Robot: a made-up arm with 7 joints.
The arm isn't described. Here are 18 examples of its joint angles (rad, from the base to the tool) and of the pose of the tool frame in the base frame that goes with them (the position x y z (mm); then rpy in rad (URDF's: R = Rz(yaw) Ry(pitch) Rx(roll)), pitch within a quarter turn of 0, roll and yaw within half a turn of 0).
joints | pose
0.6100 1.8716 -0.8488 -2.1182 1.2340 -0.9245 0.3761 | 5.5 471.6 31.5 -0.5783 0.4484 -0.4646
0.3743 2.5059 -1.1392 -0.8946 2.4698 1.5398 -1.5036 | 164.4 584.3 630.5 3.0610 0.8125 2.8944
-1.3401 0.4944 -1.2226 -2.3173 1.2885 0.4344 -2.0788 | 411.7 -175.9 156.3 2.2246 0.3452 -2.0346
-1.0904 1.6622 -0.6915 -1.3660 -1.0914 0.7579 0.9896 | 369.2 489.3 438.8 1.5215 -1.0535 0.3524
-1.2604 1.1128 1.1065 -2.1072 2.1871 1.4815 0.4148 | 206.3 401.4 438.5 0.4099 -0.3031 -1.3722
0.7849 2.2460 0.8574 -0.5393 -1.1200 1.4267 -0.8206 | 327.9 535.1 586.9 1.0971 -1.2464 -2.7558
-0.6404 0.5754 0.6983 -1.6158 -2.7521 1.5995 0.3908 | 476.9 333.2 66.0 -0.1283 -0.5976 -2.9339
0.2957 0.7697 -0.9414 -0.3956 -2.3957 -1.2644 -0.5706 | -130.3 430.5 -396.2 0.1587 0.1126 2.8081
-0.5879 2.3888 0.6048 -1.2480 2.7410 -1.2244 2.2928 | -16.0 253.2 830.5 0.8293 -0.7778 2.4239
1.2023 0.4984 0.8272 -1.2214 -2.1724 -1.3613 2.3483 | -473.2 423.3 -31.6 2.8534 1.1246 -2.7917
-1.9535 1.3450 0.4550 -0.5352 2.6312 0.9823 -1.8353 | 319.3 519.4 672.8 2.4355 -1.1525 -2.5774
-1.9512 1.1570 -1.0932 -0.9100 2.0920 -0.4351 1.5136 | 571.2 185.5 616.5 -2.1074 -1.0696 -0.0489
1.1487 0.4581 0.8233 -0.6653 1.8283 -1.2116 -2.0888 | -568.0 305.5 -91.2 1.8199 -0.7061 2.4474
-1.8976 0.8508 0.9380 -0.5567 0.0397 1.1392 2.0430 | 537.5 287.5 628.5 -2.7358 -0.0228 -0.0144
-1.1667 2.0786 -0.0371 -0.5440 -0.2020 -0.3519 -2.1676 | -20.7 612.7 621.2 -2.8697 -1.0871 0.8671
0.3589 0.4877 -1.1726 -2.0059 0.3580 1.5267 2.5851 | -63.2 -43.0 -260.7 1.8834 1.0755 -2.8803
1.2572 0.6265 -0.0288 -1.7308 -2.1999 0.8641 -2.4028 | -348.2 252.1 -154.9 -0.7788 0.1806 0.5555
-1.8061 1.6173 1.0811 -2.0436 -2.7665 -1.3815 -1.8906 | -117.9 383.6 485.3 -2.8690 -0.9094 1.9867
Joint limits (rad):
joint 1: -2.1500..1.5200
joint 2: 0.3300..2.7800
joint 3: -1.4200..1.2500
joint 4: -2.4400..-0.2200
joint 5: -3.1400..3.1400
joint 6: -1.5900..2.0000
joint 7: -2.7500..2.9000
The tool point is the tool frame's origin. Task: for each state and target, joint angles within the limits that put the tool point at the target. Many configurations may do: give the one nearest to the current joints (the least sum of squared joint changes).
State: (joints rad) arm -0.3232 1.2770 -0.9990 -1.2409 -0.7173 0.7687 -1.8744
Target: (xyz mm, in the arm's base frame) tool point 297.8 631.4 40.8
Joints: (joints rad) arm -0.3756 1.4673 -0.9571 -0.8388 -0.7110 0.7940 -1.9123
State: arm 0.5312 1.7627 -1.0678 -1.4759 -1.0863 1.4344 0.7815
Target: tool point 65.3 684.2 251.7
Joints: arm 0.2848 1.8424 -0.8867 -0.8389 -1.0702 1.2171 0.9126
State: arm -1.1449 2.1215 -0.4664 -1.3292 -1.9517 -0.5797 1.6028
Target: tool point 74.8 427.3 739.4
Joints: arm -0.8514 2.3087 -0.2748 -1.3083 -1.9348 -0.6697 1.5747
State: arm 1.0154 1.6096 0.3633 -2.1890 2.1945 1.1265 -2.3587
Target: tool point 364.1 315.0 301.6
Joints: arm 0.9041 2.1907 0.5789 -2.1744 2.1921 1.1404 -2.3642
